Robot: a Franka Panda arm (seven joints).
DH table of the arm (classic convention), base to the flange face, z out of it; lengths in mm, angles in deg. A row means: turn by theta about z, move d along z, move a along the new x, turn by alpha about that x. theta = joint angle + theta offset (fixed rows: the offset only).
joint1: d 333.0  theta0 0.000  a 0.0  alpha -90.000
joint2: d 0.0  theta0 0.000  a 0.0  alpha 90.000
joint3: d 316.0  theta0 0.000  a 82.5  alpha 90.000
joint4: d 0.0  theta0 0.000  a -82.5  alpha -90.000
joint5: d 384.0  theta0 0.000  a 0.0  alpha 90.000
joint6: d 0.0  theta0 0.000  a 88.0  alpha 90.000
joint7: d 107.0  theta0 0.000  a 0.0  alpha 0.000
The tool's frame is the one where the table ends.
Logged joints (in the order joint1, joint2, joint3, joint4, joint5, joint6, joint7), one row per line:
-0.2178, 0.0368, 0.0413, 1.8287, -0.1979, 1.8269, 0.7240
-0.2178, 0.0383, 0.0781, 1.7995, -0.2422, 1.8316, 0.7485
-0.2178, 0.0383, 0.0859, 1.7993, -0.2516, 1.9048, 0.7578
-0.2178, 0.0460, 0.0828, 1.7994, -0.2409, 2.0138, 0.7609
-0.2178, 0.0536, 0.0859, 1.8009, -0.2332, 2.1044, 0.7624
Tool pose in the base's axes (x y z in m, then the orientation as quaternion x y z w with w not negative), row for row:
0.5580, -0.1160, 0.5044, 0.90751, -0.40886, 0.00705, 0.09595
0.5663, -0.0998, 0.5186, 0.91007, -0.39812, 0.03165, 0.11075
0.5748, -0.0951, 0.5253, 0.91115, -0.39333, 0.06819, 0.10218
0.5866, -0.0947, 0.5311, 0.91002, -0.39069, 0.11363, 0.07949
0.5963, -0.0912, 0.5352, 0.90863, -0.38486, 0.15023, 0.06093
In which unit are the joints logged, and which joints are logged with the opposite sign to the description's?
The joints are logged in radians. Opposite sign: joint4.
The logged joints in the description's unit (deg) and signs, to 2 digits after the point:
-12.48, 2.11, 2.37, -104.78, -11.34, 104.67, 41.48
-12.48, 2.19, 4.47, -103.10, -13.88, 104.94, 42.89
-12.48, 2.19, 4.92, -103.09, -14.42, 109.14, 43.42
-12.48, 2.64, 4.74, -103.10, -13.80, 115.38, 43.60
-12.48, 3.07, 4.92, -103.18, -13.36, 120.57, 43.68

